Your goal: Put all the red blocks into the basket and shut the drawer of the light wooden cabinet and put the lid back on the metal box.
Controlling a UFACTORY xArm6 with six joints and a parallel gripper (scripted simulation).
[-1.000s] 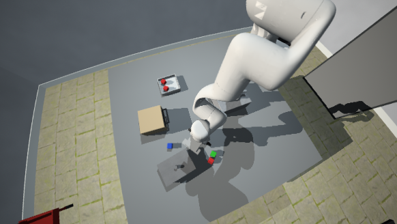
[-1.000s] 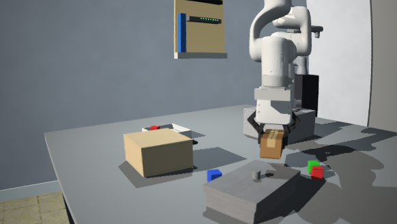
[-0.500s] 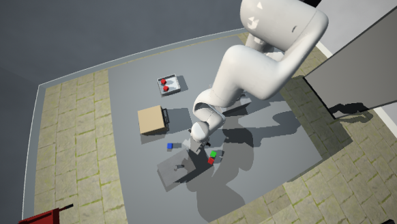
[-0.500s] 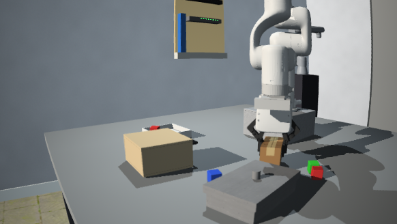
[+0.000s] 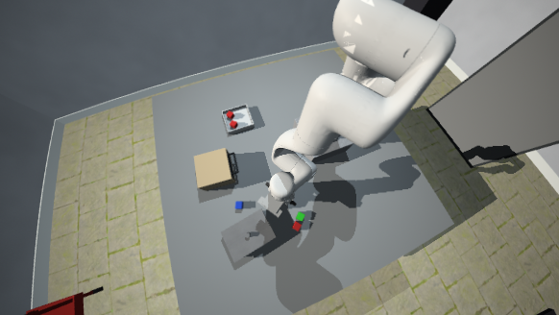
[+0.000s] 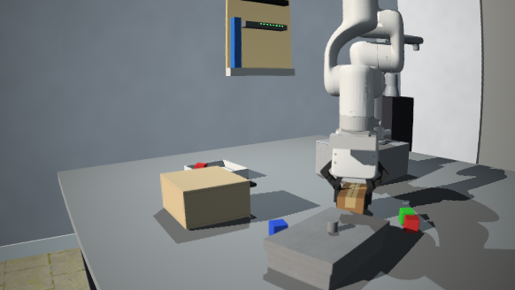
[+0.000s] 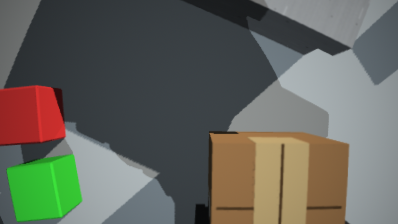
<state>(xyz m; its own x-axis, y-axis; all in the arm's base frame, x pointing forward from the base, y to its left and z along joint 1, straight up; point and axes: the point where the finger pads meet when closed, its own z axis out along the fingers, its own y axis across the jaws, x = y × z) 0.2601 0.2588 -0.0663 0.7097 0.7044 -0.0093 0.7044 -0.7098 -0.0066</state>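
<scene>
The cardboard box is right at my hand. From my hand the other things lie so: blue block (19 cm ahead, 1 cm to the left, 2 cm below); knobbed lid (16 cm ahead, 14 cm to the left, 1 cm above); green block (8 cm behind, 10 cm to the left, 2 cm below).
</scene>
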